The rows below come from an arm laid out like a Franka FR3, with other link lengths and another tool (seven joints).
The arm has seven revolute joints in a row. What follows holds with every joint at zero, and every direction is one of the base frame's. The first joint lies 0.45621 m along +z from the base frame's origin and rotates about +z. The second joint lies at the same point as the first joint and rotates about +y. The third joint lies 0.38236 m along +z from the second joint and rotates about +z. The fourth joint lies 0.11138 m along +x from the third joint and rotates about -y. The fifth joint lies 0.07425 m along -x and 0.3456 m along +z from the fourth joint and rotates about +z. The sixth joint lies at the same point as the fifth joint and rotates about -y. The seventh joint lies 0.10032 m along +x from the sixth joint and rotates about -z. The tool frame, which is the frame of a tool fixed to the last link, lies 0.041 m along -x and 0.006 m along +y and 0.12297 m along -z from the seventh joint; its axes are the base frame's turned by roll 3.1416, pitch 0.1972 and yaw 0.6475 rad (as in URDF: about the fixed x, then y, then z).
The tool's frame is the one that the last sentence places.
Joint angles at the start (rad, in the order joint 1, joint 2, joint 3, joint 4, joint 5, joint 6, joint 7):
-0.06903, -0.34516, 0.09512, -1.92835, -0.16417, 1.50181, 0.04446
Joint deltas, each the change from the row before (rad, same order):
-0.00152, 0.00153, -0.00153, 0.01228, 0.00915, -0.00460, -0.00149
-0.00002, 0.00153, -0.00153, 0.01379, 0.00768, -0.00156, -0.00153
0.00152, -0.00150, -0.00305, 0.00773, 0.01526, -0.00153, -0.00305
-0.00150, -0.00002, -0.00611, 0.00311, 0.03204, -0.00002, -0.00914
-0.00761, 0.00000, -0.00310, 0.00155, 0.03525, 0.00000, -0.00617
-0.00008, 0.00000, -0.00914, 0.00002, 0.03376, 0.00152, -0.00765
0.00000, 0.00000, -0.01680, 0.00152, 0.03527, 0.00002, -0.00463
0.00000, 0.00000, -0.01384, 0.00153, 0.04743, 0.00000, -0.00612
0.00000, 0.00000, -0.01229, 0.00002, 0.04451, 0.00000, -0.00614
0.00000, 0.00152, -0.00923, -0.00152, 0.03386, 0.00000, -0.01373
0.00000, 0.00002, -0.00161, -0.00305, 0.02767, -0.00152, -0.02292
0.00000, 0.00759, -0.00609, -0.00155, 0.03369, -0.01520, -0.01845
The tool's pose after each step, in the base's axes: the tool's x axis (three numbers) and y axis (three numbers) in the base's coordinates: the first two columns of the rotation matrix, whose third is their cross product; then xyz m. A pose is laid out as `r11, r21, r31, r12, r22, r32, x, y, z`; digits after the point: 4 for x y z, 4 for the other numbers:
0.7803, 0.5142, -0.3560, 0.5814, -0.8062, 0.1098, 0.3724, 0.0054, 0.8003
0.7838, 0.5174, -0.3435, 0.5804, -0.8070, 0.1088, 0.3734, 0.0058, 0.8051
0.7852, 0.5244, -0.3294, 0.5812, -0.8077, 0.0996, 0.3730, 0.0068, 0.8084
0.7844, 0.5374, -0.3098, 0.5831, -0.8092, 0.0726, 0.3730, 0.0071, 0.8095
0.7865, 0.5456, -0.2893, 0.5801, -0.8134, 0.0433, 0.3731, 0.0071, 0.8099
0.7870, 0.5558, -0.2677, 0.5799, -0.8145, 0.0139, 0.3732, 0.0067, 0.8100
0.7934, 0.5582, -0.2428, 0.5715, -0.8204, -0.0183, 0.3733, 0.0031, 0.8109
0.7974, 0.5655, -0.2106, 0.5671, -0.8216, -0.0592, 0.3734, 0.0024, 0.8120
0.8003, 0.5717, -0.1806, 0.5638, -0.8201, -0.0977, 0.3735, 0.0020, 0.8128
0.7971, 0.5827, -0.1584, 0.5686, -0.8126, -0.1281, 0.3740, 0.0013, 0.8123
0.7841, 0.6045, -0.1406, 0.5863, -0.7957, -0.1516, 0.3737, 0.0031, 0.8115
0.7720, 0.6218, -0.1315, 0.5954, -0.7800, -0.1927, 0.3745, 0.0037, 0.8081

